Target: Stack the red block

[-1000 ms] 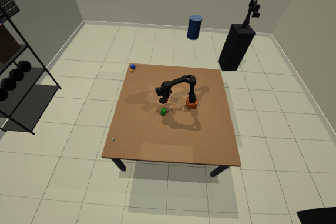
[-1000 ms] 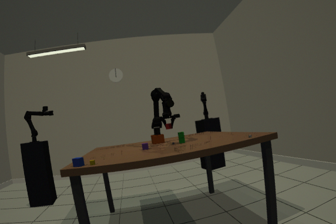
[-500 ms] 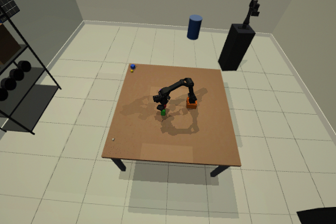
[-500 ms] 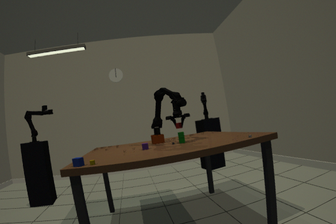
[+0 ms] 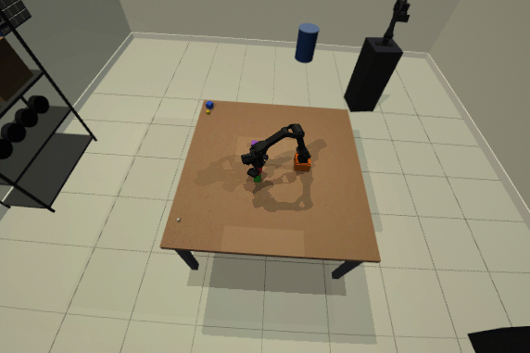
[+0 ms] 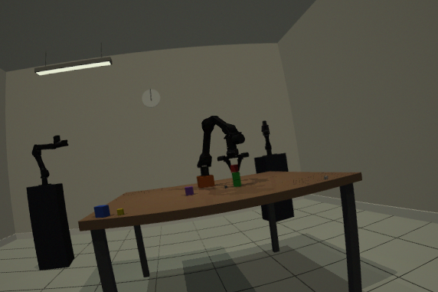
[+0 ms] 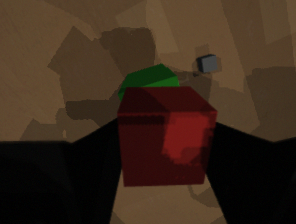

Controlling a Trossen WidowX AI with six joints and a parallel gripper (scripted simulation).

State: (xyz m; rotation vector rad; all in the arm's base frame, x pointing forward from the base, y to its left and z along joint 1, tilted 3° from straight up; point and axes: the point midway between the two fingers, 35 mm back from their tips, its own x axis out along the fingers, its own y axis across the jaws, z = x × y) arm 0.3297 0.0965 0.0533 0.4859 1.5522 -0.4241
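Now: gripper tip 20 mm below the red block. From my gripper tip the other things lie so: small grey object 90 mm below, 70 mm to the right, 10 mm behind; blue block 760 mm to the right, 360 mm ahead, 70 mm below; purple block 300 mm to the right, 70 mm below.
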